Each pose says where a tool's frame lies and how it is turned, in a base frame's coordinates. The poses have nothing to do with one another.
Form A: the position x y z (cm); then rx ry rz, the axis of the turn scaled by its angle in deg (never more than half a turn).
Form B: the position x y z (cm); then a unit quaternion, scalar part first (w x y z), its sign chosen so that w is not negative. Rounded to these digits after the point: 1 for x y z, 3 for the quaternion.
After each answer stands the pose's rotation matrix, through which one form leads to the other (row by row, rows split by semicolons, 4 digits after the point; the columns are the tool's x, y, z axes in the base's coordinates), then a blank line. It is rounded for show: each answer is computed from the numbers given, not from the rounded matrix.
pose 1, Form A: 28.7 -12.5 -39.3 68.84 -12.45 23.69
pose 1, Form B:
28.7 -12.5 -39.3 0.799 0.560 -0.101 0.193
0.9052 -0.4215 0.0539; 0.1947 0.2985 -0.9343; 0.3778 0.8563 0.3523

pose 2, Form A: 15.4 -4.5 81.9 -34.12 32.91 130.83
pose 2, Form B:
15.4 -4.5 81.9 0.349 -0.230 0.222 0.881
-0.6509 -0.7168 -0.2502; 0.5131 -0.6582 0.5509; -0.5596 0.2302 0.7962

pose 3, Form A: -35.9 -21.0 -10.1 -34.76 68.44 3.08
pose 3, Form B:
-35.9 -21.0 -10.1 0.784 -0.281 0.554 0.025
0.3860 -0.3502 0.8534; -0.2722 0.8407 0.4681; -0.8814 -0.4130 0.2292

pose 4, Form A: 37.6 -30.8 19.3 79.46 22.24 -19.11
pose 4, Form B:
37.6 -30.8 19.3 0.739 0.632 0.177 -0.152
0.8912 0.4482 0.0693; -0.0011 0.1550 -0.9879; -0.4536 0.8804 0.1386

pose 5, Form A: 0.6 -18.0 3.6 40.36 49.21 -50.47
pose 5, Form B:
0.6 -18.0 3.6 0.759 0.323 0.394 -0.404
0.3618 0.8692 0.3371; -0.3590 0.4636 -0.8101; -0.8604 0.1720 0.4797

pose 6, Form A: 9.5 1.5 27.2 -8.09 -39.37 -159.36
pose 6, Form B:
9.5 1.5 27.2 0.136 -0.049 -0.237 -0.961
-0.9582 0.2847 0.0291; -0.2384 -0.8503 0.4692; 0.1583 0.4427 0.8826

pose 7, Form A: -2.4 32.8 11.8 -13.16 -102.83 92.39
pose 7, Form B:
-2.4 32.8 11.8 0.351 -0.089 -0.693 0.623
-0.7374 -0.3147 -0.5977; 0.5607 0.2082 -0.8014; 0.3766 -0.9261 0.0229

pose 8, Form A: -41.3 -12.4 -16.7 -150.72 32.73 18.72
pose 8, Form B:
-41.3 -12.4 -16.7 0.213 -0.948 0.206 0.118
0.8876 -0.4404 -0.1353; -0.3399 -0.8243 0.4528; -0.3110 -0.3559 -0.8813

